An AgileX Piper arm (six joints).
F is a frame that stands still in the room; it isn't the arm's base.
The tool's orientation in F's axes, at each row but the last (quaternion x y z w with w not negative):
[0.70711 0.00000 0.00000 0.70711]
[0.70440 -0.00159 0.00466 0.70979]
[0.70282 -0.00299 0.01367 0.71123]
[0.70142 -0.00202 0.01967 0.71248]
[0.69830 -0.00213 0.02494 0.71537]
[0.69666 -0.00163 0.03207 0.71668]
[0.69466 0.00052 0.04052 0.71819]
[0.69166 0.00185 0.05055 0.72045]
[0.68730 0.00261 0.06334 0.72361]
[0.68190 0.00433 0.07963 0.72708]
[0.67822 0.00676 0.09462 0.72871]
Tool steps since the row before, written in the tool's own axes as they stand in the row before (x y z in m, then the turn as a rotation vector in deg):
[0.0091 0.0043 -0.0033 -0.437 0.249 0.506]
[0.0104 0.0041 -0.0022 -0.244 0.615 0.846]
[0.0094 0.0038 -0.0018 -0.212 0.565 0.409]
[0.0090 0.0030 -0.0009 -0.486 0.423 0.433]
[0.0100 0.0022 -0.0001 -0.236 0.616 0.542]
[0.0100 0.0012 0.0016 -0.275 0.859 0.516]
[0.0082 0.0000 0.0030 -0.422 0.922 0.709]
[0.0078 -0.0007 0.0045 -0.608 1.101 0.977]
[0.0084 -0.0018 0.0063 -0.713 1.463 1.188]
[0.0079 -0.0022 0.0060 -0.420 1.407 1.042]
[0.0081 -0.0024 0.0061 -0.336 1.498 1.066]
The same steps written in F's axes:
[0.0091 0.0033 0.0043 -0.437 -0.506 0.249]
[0.0104 0.0023 0.0042 -0.246 -0.842 0.619]
[0.0093 0.0020 0.0040 -0.219 -0.406 0.565]
[0.0089 0.0012 0.0033 -0.488 -0.439 0.415]
[0.0099 0.0005 0.0026 -0.242 -0.535 0.620]
[0.0100 -0.0011 0.0017 -0.294 -0.504 0.860]
[0.0083 -0.0025 0.0006 -0.433 -0.703 0.921]
[0.0081 -0.0039 0.0000 -0.611 -0.977 1.099]
[0.0091 -0.0055 -0.0007 -0.728 -1.180 1.462]
[0.0087 -0.0051 -0.0010 -0.450 -1.003 1.426]
[0.0091 -0.0050 -0.0009 -0.375 -1.009 1.528]

